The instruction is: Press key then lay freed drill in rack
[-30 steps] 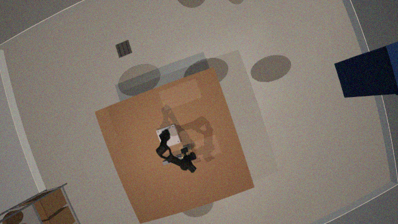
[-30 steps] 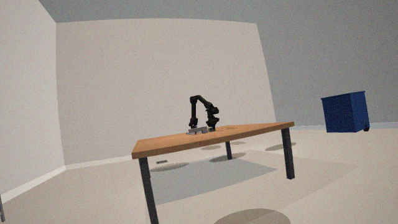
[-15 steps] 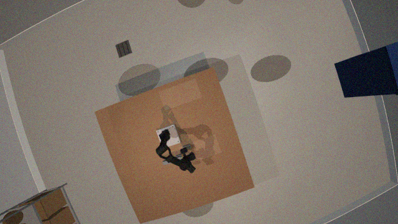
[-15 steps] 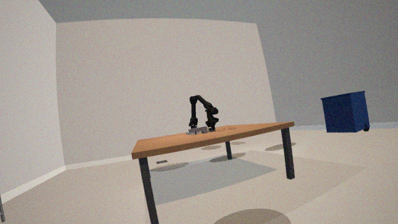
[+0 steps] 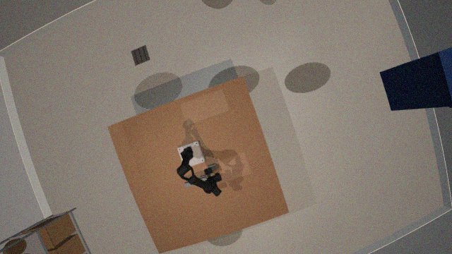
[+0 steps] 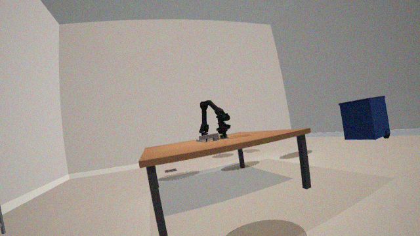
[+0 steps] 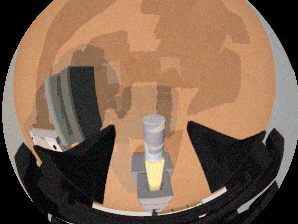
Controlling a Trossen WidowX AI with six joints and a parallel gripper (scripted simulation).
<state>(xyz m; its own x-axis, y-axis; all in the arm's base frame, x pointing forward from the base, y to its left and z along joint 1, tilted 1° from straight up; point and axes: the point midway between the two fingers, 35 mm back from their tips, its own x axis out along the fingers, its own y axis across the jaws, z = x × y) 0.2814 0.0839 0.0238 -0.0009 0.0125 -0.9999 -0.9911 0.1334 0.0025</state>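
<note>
My gripper tip is 40 mm to the left of the drill, 30 mm below it and 10 mm past it. From my gripper tip the other things lie so: long grey fixture 140 mm to the right, 30 mm above, 20 mm behind; then small grey block 70 mm behind, 40 mm to the left, 10 mm above.
</note>
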